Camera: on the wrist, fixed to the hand. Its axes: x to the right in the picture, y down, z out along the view.
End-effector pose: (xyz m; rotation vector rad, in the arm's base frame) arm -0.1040 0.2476 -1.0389 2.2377 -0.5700 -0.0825
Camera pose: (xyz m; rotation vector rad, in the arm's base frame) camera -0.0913 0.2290 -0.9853 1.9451 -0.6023 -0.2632
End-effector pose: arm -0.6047 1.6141 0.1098 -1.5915 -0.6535 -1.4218
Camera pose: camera -0.5746 1.5659 0.1220 -1.9142 -0.5003 -1.4725
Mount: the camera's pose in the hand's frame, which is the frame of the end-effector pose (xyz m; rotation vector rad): 0.0260 0.0450 -0.0260 -0.2976 -0.1108 0.0243
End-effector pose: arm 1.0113 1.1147 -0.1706 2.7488 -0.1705 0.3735
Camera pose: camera 1.0227 1.0807 -0.1249 2.4752 -0.2655 0.1845
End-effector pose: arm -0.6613 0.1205 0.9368 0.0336 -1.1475 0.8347
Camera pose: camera -0.6638 0.1781 0.9292 -0.1823 -1.3694 0.6828
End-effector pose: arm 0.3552 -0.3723 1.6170 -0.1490 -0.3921 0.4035
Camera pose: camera 0.3717 -0.3224 1.5923 -0.4227 -0.5592 0.3767
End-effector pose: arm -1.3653 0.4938 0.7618 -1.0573 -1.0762 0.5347
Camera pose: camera -1.3255 0.5228 0.7310 -1.3136 -1.2687 0.4654
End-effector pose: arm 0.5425 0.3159 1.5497 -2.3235 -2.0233 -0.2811
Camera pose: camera 0.5875 0.3308 1.5833 2.2110 1.8216 0.4226
